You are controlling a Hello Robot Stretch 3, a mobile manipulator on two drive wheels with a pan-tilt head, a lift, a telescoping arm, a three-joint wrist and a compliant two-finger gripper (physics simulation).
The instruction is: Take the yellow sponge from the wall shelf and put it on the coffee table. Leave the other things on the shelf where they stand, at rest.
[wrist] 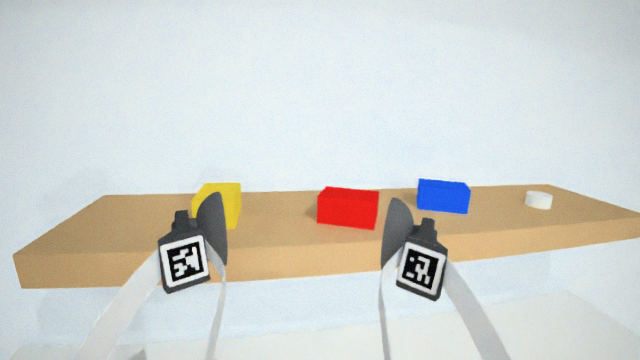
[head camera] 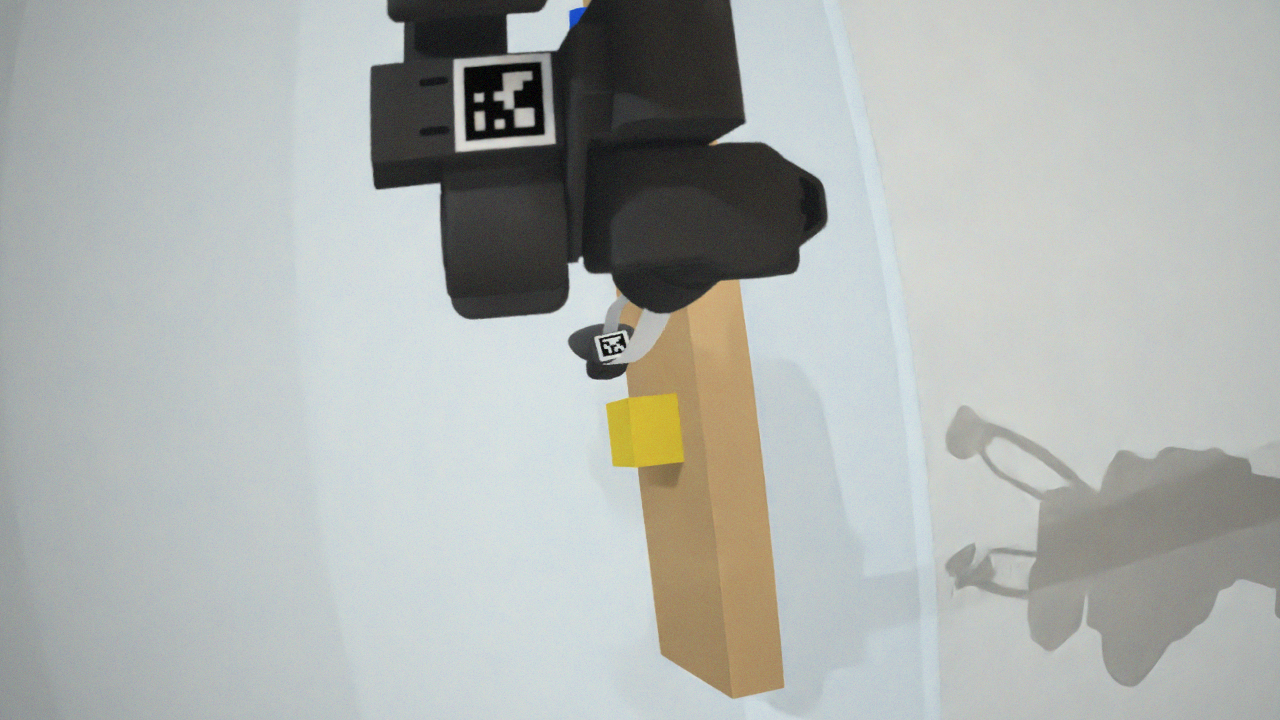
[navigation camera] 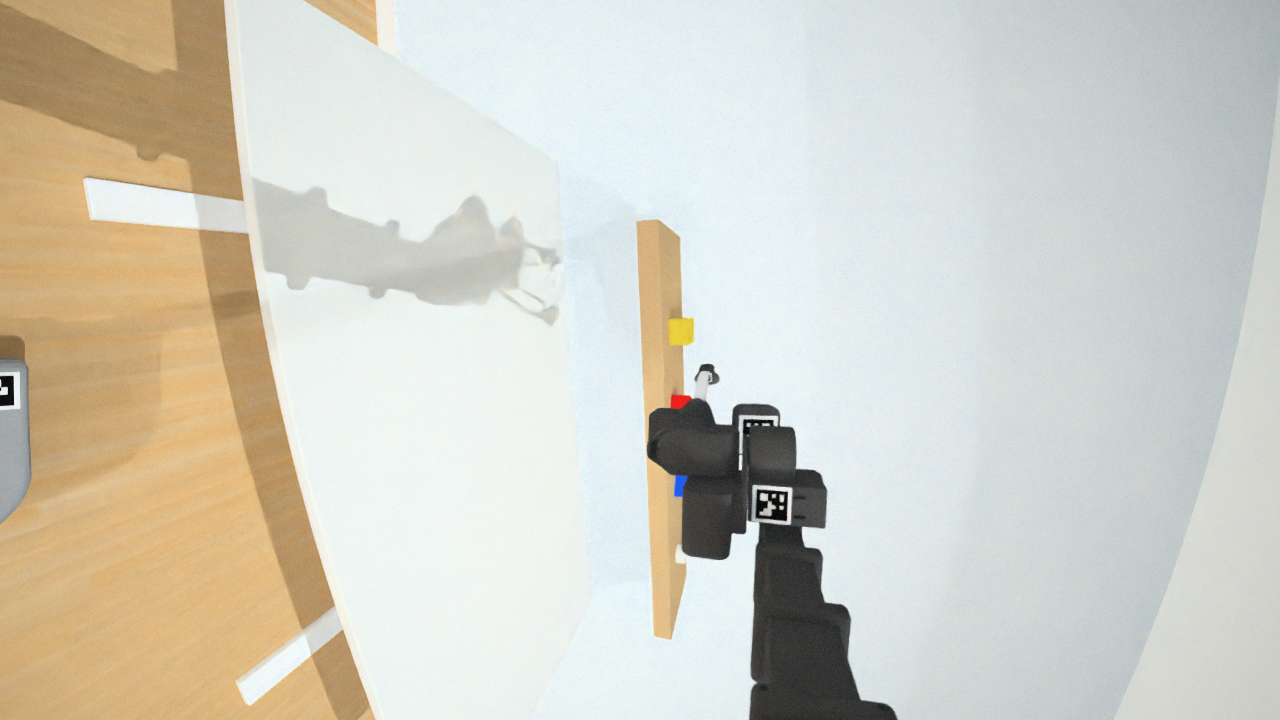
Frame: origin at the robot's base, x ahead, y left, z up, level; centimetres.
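Seen in the pictures: gripper, between the fingertips: (wrist: 305, 220).
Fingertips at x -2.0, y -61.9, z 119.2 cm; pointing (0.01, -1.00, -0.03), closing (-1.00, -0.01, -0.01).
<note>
A point is followed by its place in that frame.
The yellow sponge (head camera: 656, 430) @(x 12.2, y -86.7, z 109.7 cm) (navigation camera: 681, 331) @(x 12.3, y -86.7, z 110.5 cm) (wrist: 231, 200) @(x 9.5, y -87.1, z 111.9 cm) sits on the wooden wall shelf (head camera: 742, 537) @(x 21.0, y -78.4, z 105.0 cm) (navigation camera: 650, 295) @(x 19.6, y -78.6, z 105.0 cm) (wrist: 300, 265) @(x -0.9, y -82.3, z 104.4 cm). My gripper (wrist: 305, 220) @(x -1.9, y -61.9, z 119.2 cm) is open and holds nothing. Its fingers point at the shelf. In the wrist view the left finger partly covers the sponge, and the red box (wrist: 347, 209) @(x -7.7, y -89.1, z 110.3 cm) (navigation camera: 681, 401) @(x -4.6, y -90.0, z 110.0 cm) shows between the fingers. In the head view one fingertip (head camera: 599, 351) @(x 3.2, y -56.1, z 120.3 cm) appears just above the sponge in the picture, apart from it; the other finger is hidden. The white coffee table (navigation camera: 429, 402) @(x -2.3, y -50.9, z 72.0 cm) stands lower, to the left in the navigation view.
A blue box (wrist: 443, 196) @(x -26.3, y -96.9, z 110.4 cm) (navigation camera: 680, 486) @(x -28.2, y -96.4, z 108.9 cm) (head camera: 577, 17) @(x -30.1, y -97.3, z 111.9 cm) and a small white disc (wrist: 538, 200) @(x -48.4, y -99.7, z 109.1 cm) (navigation camera: 681, 554) @(x -48.9, y -99.3, z 109.1 cm) stand on the shelf, to the right of the red box in the wrist view. The pale wall is behind. My arm (navigation camera: 801, 644) @(x -8.6, y -20.7, z 128.4 cm) reaches in from the bottom of the navigation view.
</note>
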